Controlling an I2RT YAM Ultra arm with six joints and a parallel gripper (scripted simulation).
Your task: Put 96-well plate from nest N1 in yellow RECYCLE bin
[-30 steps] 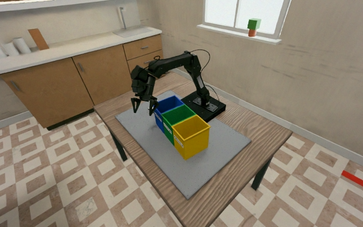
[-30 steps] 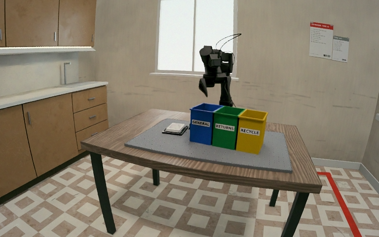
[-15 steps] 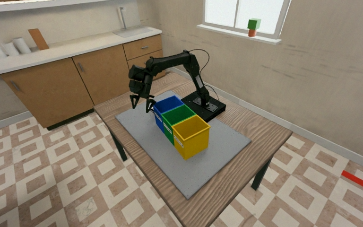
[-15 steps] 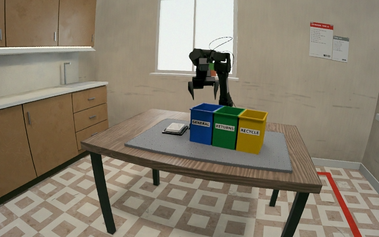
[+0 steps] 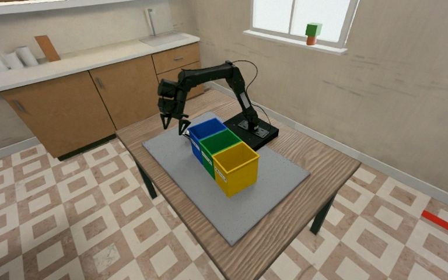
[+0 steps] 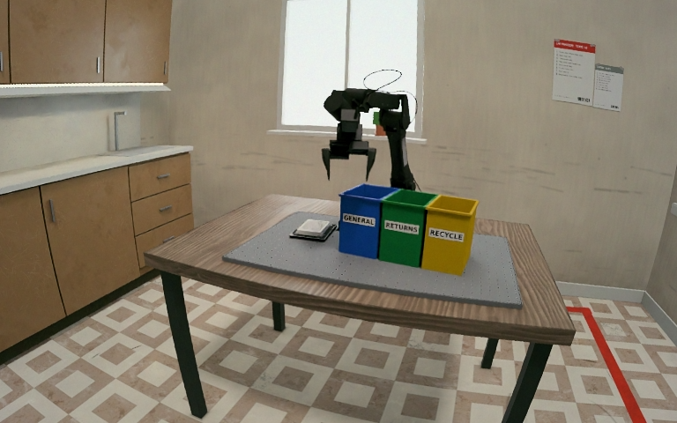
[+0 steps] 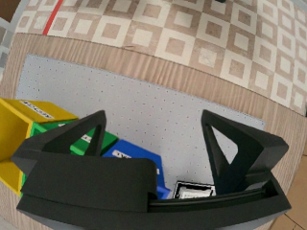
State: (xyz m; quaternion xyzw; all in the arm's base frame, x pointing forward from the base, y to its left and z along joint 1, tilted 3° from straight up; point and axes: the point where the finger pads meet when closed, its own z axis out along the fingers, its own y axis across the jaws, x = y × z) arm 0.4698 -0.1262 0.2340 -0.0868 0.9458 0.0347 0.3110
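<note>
My hand is 260 mm past the white 96-well plate, 230 mm above it and 160 mm to the left of it. Round my hand: green returns bin (160 mm to the left, 160 mm below, 150 mm behind); blue general bin (180 mm behind, 160 mm below, 40 mm to the left); yellow recycle bin (290 mm to the left, 160 mm below, 120 mm behind).
</note>
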